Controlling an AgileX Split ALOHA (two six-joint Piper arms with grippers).
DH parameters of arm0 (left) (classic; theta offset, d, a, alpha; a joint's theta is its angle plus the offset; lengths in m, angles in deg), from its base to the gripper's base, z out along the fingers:
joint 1: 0 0.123 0 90
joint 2: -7.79 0 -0.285 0
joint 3: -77.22 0 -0.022 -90
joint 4: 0 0.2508 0 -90
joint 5: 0 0 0.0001 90
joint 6: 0 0.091 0 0
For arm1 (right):
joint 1: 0 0.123 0 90
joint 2: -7.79 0 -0.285 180
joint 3: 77.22 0 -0.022 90
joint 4: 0 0.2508 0 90
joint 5: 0 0 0.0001 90
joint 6: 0 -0.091 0 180
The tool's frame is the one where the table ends.
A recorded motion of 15 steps. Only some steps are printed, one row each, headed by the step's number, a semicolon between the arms.
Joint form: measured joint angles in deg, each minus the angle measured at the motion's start. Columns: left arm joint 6, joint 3, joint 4, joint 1, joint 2, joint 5; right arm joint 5, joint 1, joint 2, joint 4, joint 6, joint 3.
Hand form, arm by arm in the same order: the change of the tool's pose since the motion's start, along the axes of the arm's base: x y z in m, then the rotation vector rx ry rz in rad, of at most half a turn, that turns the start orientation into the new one. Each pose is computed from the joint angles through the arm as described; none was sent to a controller.
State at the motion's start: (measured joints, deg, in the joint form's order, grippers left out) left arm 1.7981 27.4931 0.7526 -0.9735 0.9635 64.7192; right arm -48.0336 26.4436 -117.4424 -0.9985 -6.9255 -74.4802
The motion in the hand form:
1: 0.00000 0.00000 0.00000 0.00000 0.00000 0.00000; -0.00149 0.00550 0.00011 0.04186 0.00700 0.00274
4: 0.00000 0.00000 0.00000 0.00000 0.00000 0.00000; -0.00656 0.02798 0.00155 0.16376 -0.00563 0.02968
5: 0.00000 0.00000 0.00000 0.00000 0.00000 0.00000; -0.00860 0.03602 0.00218 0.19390 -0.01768 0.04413
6: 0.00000 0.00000 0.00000 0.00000 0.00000 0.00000; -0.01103 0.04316 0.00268 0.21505 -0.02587 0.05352
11: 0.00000 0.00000 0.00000 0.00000 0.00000 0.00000; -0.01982 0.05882 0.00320 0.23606 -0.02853 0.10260
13: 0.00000 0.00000 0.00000 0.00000 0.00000 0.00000; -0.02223 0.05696 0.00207 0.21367 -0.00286 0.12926
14: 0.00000 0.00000 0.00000 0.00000 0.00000 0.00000; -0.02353 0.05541 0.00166 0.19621 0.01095 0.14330
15: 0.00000 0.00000 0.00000 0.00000 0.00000 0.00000; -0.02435 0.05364 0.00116 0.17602 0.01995 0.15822
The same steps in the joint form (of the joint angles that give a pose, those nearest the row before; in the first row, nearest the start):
1: 0.00 0.00 0.00 0.00 0.00 0.00; 0.70 0.29 0.00 3.13 1.80 0.00
4: 0.00 0.00 0.00 0.00 0.00 0.00; 4.23 2.24 0.00 11.60 6.92 0.00
5: 0.00 0.00 0.00 0.00 0.00 0.00; 5.56 3.16 0.00 13.55 8.22 0.00
6: 0.00 0.00 0.00 0.00 0.00 0.00; 6.53 4.07 0.00 14.89 8.82 0.00
11: 0.00 0.00 0.00 0.00 0.00 0.00; 7.28 6.49 0.00 16.41 10.34 0.00
13: 0.00 0.00 0.00 0.00 0.00 0.00; 5.39 6.49 -0.07 15.60 11.14 0.00
14: 0.00 0.00 0.00 0.00 0.00 0.00; 4.23 6.49 -0.07 14.73 11.26 0.00
15: 0.00 0.00 0.00 0.00 0.00 0.00; 3.29 6.49 -0.08 13.54 11.26 0.00

